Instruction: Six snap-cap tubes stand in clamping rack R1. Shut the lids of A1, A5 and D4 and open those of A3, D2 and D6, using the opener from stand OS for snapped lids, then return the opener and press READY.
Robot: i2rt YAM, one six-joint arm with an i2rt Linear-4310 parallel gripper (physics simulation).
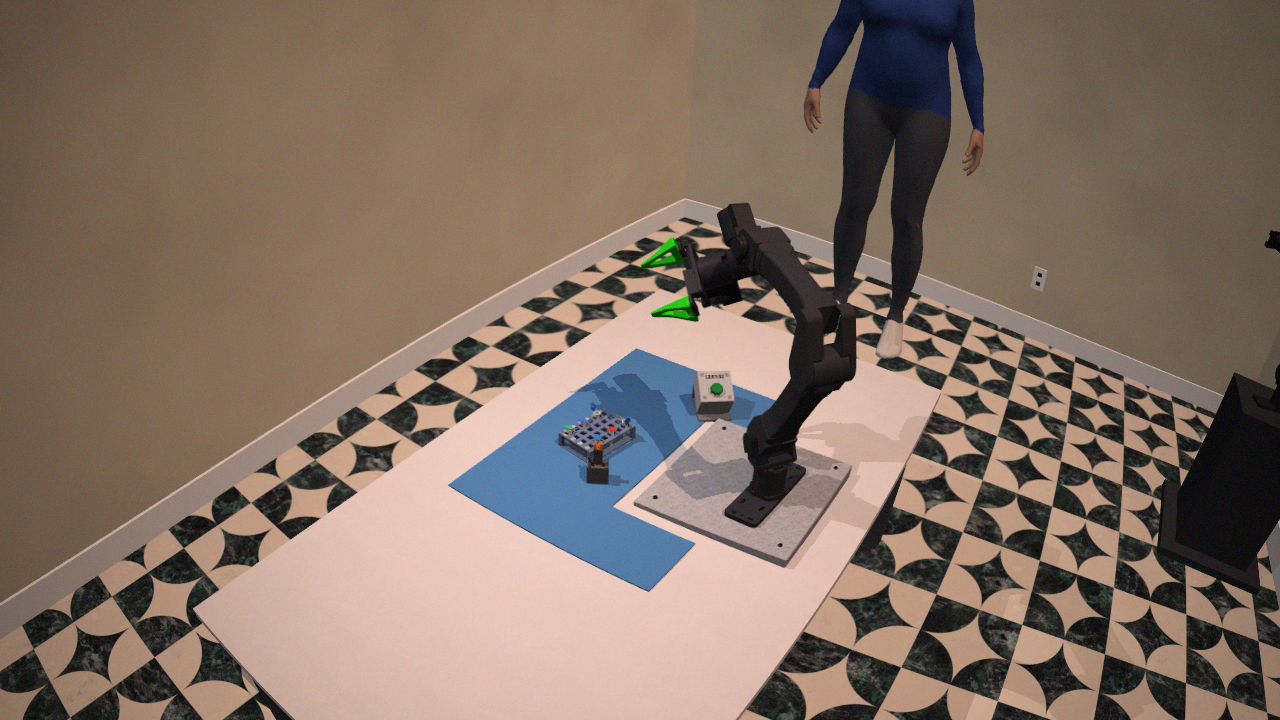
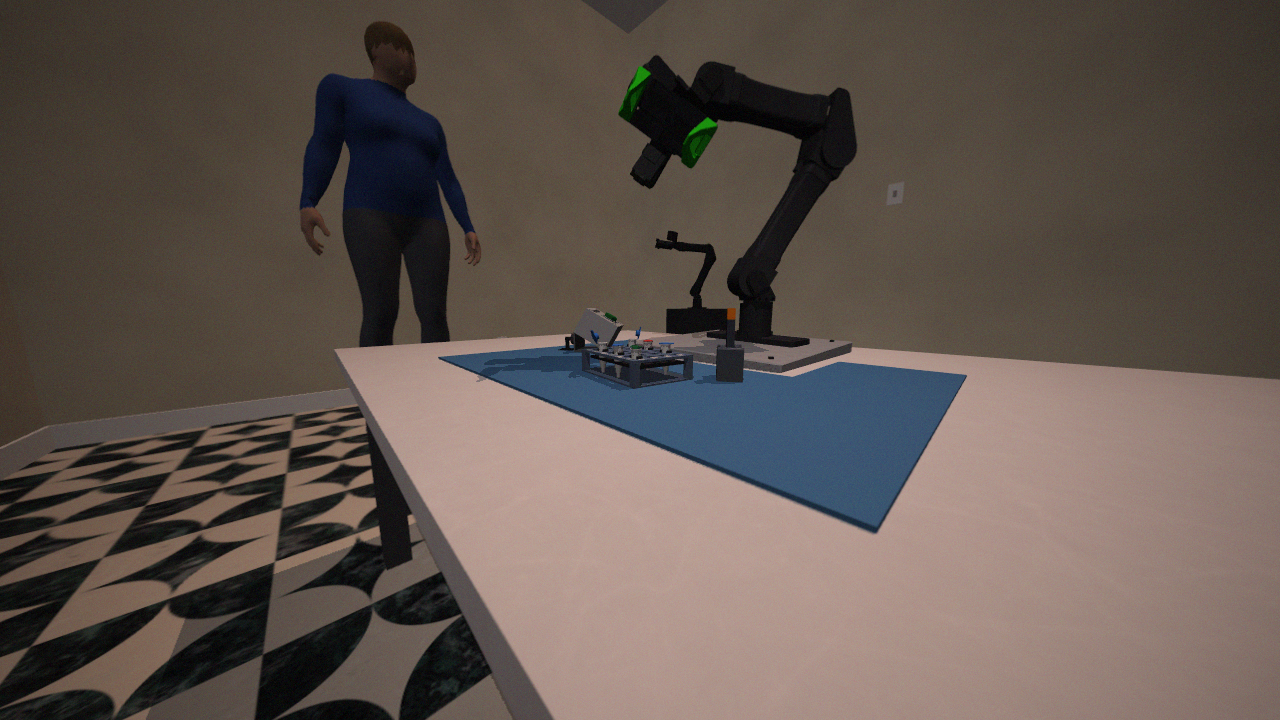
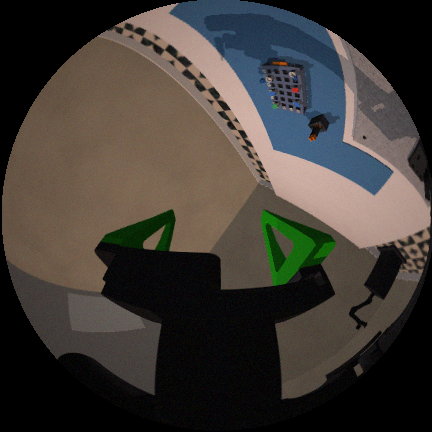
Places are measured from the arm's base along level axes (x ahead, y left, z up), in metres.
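Pixels of known places: gripper, fingertip midpoint: (image 1: 646, 290) (image 2: 657, 117) (image 3: 217, 214); arm's base at its link origin: (image 1: 766, 493) (image 2: 754, 340).
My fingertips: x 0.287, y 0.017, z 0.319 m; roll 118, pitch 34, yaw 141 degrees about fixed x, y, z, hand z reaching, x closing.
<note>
Ahead of a thing's pixels: the offset from my fingertips to its top centre. "pt": to the spot under its first point. Level surfaces: height alone.
My gripper (image 1: 648, 289) (image 2: 666, 118) (image 3: 217, 214) is open and empty, high above the table and away from the rack. The grey clamping rack R1 {0.032 m left, 0.071 m ahead, 0.280 m down} (image 1: 561, 441) (image 2: 635, 372) (image 3: 304, 90) holds several small tubes. A red lid {0.029 m left, 0.040 m ahead, 0.296 m down} (image 1: 612, 428) (image 3: 295, 90) and a green lid {0.081 m left, 0.103 m ahead, 0.293 m down} (image 1: 569, 428) (image 3: 275, 106) look flat. Two blue lids (image 2: 594, 336) (image 2: 638, 332) stand raised. Slot labels are too small to read. The orange-tipped opener {0.128 m left, 0.005 m back, 0.253 m down} (image 1: 598, 446) (image 2: 731, 326) (image 3: 313, 134) stands upright in its dark stand OS {0.128 m left, 0.005 m back, 0.298 m down} (image 1: 597, 473) (image 2: 729, 365) (image 3: 320, 122), beside the rack. The READY button {pt 0.187 m right, 0.057 m back, 0.270 m down} (image 1: 716, 389) is green.
The button box {0.209 m right, 0.038 m back, 0.254 m down} (image 1: 703, 404) (image 2: 595, 328) stands beyond the rack, near the arm's base plate (image 1: 698, 514) (image 2: 810, 355). Rack and stand are on a blue mat {0.338 m down} (image 1: 528, 483) (image 2: 805, 438) (image 3: 295, 135) on the pale table {0.341 m down} (image 1: 402, 573). A person (image 1: 904, 62) (image 2: 384, 161) stands behind the table.
</note>
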